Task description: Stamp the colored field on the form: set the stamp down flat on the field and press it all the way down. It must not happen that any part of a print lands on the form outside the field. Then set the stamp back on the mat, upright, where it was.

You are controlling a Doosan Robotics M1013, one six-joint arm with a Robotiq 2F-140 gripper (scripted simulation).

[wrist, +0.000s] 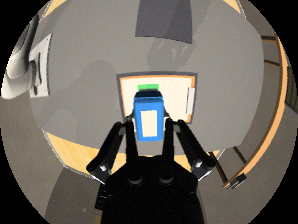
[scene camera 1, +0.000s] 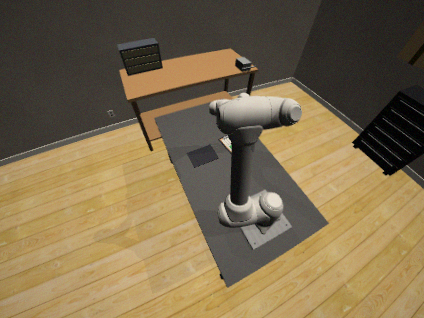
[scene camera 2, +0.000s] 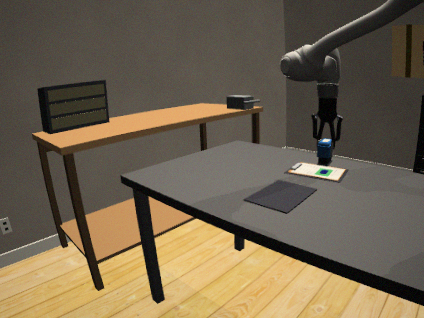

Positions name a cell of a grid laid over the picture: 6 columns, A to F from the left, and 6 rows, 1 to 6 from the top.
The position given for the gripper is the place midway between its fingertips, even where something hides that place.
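Observation:
The gripper (scene camera 2: E3) is visible in the wrist view as well, the gripper (wrist: C3) sharing that view with a blue stamp (wrist: C3). A form (scene camera 2: E4) can be seen too, and the wrist view shows the form (wrist: D3) again, while a dark mat (scene camera 2: D4) belongs to the scene as well.

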